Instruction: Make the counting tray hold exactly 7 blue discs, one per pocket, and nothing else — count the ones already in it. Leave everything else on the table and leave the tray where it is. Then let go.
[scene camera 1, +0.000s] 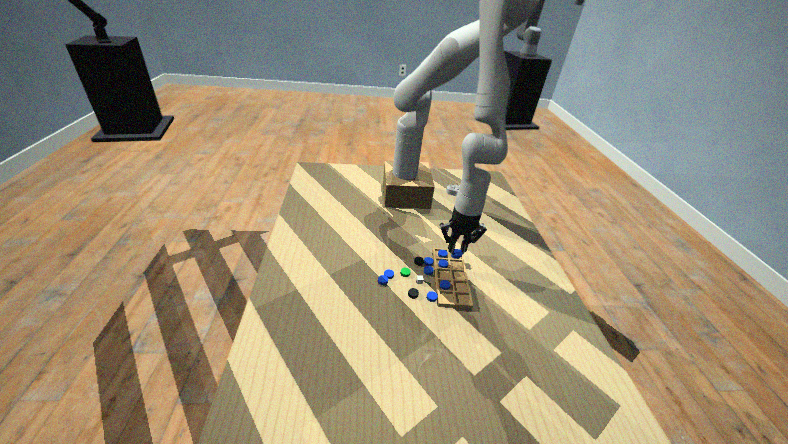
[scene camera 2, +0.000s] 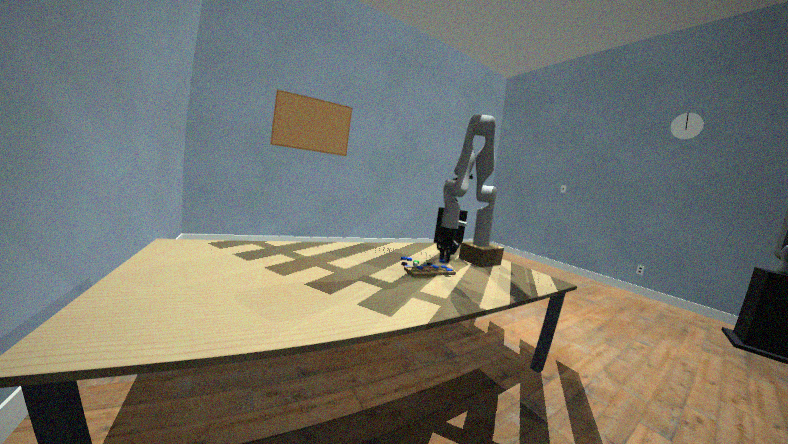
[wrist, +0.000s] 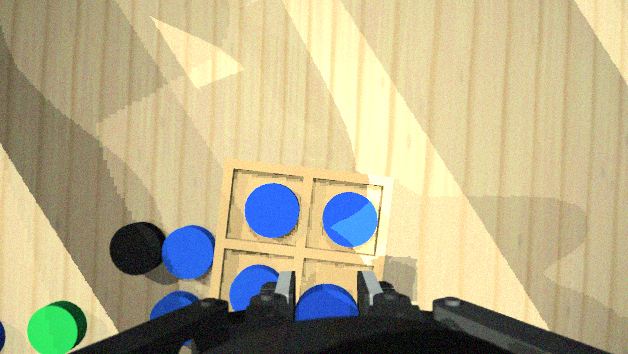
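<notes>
The wooden counting tray (scene camera 1: 454, 305) (scene camera 2: 427, 273) (wrist: 305, 210) lies on the table. My gripper (scene camera 1: 458, 249) (scene camera 2: 444, 259) (wrist: 326, 292) is shut on a blue disc (wrist: 327, 304), held above the tray; in the wrist view it overlaps the second-row right pocket. Blue discs sit in the back-left pocket (wrist: 272, 210), back-right pocket (wrist: 350, 219), second-row left pocket (scene camera 1: 443, 263) (wrist: 251, 289) and a left-column pocket farther forward (scene camera 1: 445, 284). Loose blue discs (scene camera 1: 428, 260) (scene camera 1: 428, 270) (scene camera 1: 431, 296) (scene camera 1: 388, 273) (scene camera 1: 382, 280) lie left of the tray. The fingers partly hide the tray's back right in scene camera 1.
Two black discs (scene camera 1: 419, 260) (scene camera 1: 413, 292), a green disc (scene camera 1: 405, 271) (wrist: 52, 330) and a small white cube (scene camera 1: 419, 280) lie left of the tray. One black disc (wrist: 136, 248) touches or nearly touches a blue disc (wrist: 188, 252) beside the tray's left wall.
</notes>
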